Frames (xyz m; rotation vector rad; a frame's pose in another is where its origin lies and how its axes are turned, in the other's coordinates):
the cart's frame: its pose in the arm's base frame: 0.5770 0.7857 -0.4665 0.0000 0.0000 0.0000
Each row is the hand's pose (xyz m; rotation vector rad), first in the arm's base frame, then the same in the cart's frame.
Working: the arm's base frame: its pose in the cart's frame: -0.5770 -0.7857 0.4665 0.0000 0.0000 0.0000

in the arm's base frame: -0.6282 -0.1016 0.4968 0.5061 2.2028 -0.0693
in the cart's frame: -1.2052 -0.8873 0.9633 0.5061 2.2028 -0.0693
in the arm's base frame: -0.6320 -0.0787 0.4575 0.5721 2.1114 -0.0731
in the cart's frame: -1.2090 -0.8644 0.9240 0.5721 2.1114 -0.0731
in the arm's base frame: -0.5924 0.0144 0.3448 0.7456 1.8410 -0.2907
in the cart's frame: -1.1694 -0.7713 0.8113 0.7456 1.8410 -0.2907
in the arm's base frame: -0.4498 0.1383 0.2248 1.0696 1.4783 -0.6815
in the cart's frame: -1.0268 -0.6474 0.6913 1.0696 1.4783 -0.6815
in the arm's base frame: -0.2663 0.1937 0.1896 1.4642 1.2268 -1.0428
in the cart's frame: -0.8433 -0.5920 0.6561 1.4642 1.2268 -1.0428
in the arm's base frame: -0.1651 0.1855 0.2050 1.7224 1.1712 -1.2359
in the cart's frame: -0.7421 -0.6002 0.6715 1.7224 1.1712 -1.2359
